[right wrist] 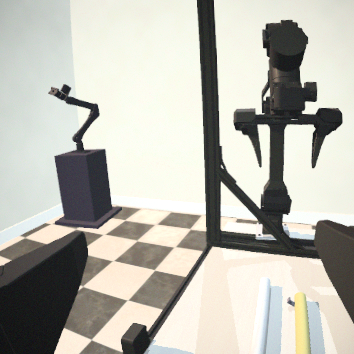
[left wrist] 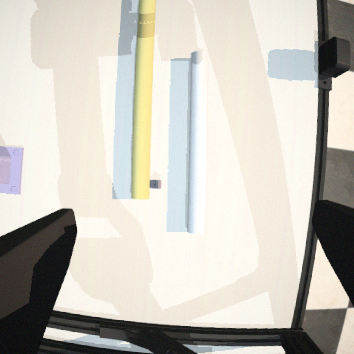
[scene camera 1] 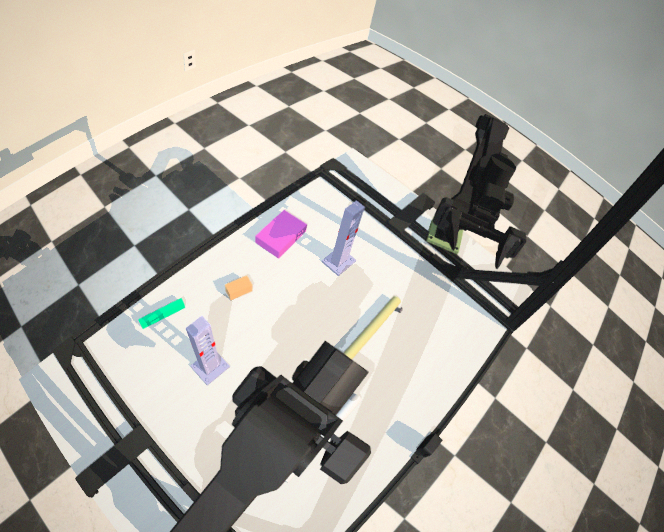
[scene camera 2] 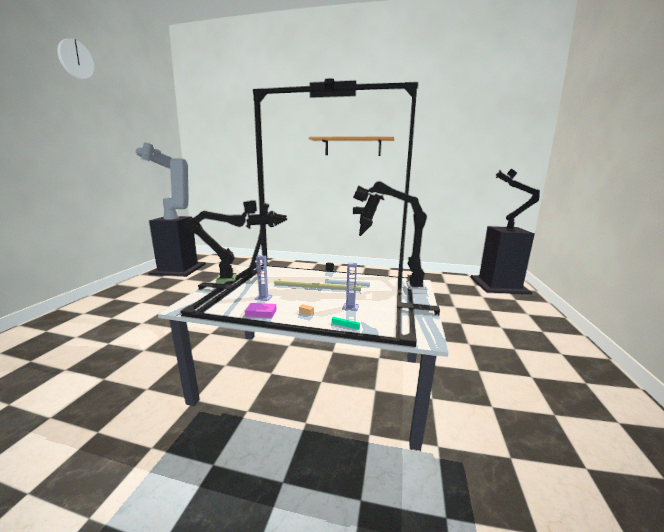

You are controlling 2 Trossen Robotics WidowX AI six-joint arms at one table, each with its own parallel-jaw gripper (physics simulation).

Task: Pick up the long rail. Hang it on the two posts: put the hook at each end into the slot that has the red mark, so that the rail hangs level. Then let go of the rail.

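Places are measured from the left arm's base along level axes (x ahead, y left, z up), in millimetres.
Pixels of known places: left gripper, fingertip midpoint: [right wrist: 286, 167] [left wrist: 197, 217] [scene camera 2: 359, 233]; right gripper, fingertip midpoint: [right wrist: 201, 238] [scene camera 1: 476, 258] [scene camera 2: 287, 217]; left arm's base, link origin: [right wrist: 272, 229] [scene camera 2: 416, 284]; right arm's base, link origin: [scene camera 2: 226, 276].
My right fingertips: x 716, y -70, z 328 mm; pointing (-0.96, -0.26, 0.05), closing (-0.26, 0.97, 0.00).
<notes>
For each thing: its top centre in the pictures, then the offset to it from my right fingertips.
- long yellow rail, top centre: [left wrist: 148, 27] [scene camera 1: 342, 365] [scene camera 2: 317, 282] dx -180, dy +103, dz -331 mm
- shorter white rod, top centre: [left wrist: 199, 139] [right wrist: 261, 312] [scene camera 2: 347, 279] dx -341, dy +40, dz -331 mm
- magenta block, top centre: [scene camera 1: 281, 230] [scene camera 2: 260, 307] dx +22, dy +445, dz -326 mm
- orange block, top centre: [scene camera 1: 238, 284] [scene camera 2: 306, 306] dx -177, dy +415, dz -326 mm
- green bar, top centre: [scene camera 1: 160, 311] [scene camera 2: 345, 320] dx -356, dy +509, dz -331 mm
The long yellow rail [scene camera 1: 374, 328] [scene camera 2: 310, 285] [left wrist: 143, 110] [right wrist: 302, 325] lies on the table; a small dark hook [scene camera 1: 398, 309] [left wrist: 155, 184] [right wrist: 291, 301] sticks out sideways near each visible end. Two lilac posts with red-marked slots stand upright: one post [scene camera 1: 346, 235] [scene camera 2: 262, 277] by the magenta block, the other post [scene camera 1: 206, 346] [scene camera 2: 351, 285] by the green bar. My left gripper [scene camera 2: 364, 230] [left wrist: 197, 217] [right wrist: 286, 167] is open and empty, pointing down high above the table; its fingertips are hidden in scene camera 1. My right gripper [scene camera 1: 478, 257] [scene camera 2: 284, 218] [right wrist: 201, 238] is open and empty, raised far from the rail.
A shorter white rod [scene camera 2: 347, 282] [left wrist: 197, 145] [right wrist: 263, 320] lies beside the rail. A magenta block [scene camera 1: 281, 233] [scene camera 2: 260, 310], an orange block [scene camera 1: 238, 287] [scene camera 2: 305, 310] and a green bar [scene camera 1: 161, 313] [scene camera 2: 345, 323] lie beyond the posts in scene camera 1. Black frame beams edge the table.
</notes>
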